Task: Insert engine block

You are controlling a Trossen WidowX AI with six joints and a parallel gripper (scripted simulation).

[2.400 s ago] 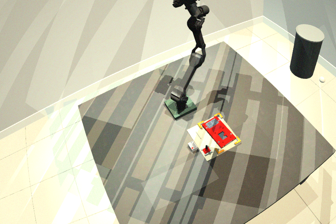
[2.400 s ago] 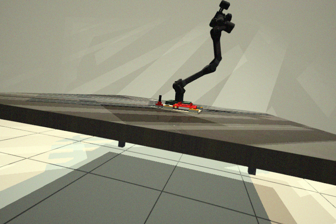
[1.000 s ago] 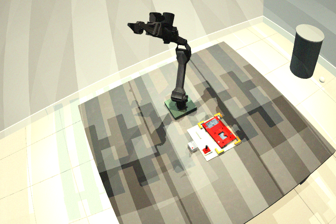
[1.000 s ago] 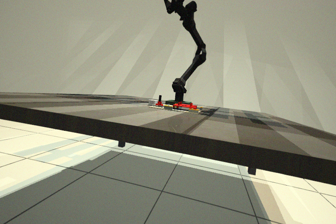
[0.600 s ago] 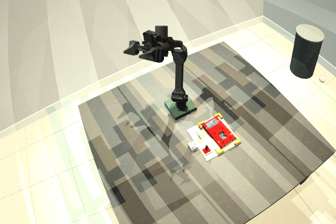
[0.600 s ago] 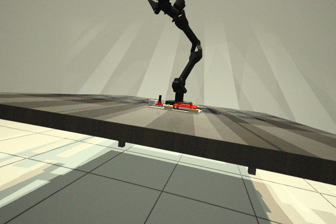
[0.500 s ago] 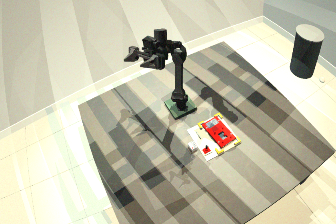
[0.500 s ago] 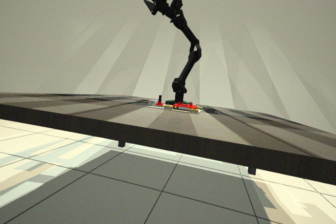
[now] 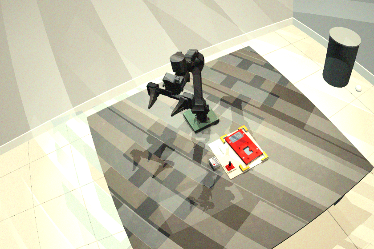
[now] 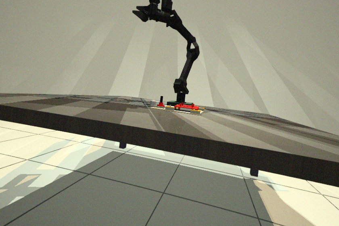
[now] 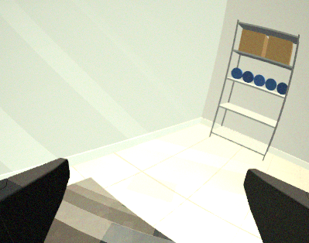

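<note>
Right now the grey engine block is 10 mm behind my gripper tip, 180 mm to the left of it and 500 mm below it. The rest, counted from my gripper tip: black upright peg 40 mm ahead, 240 mm to the left, 480 mm below.
</note>
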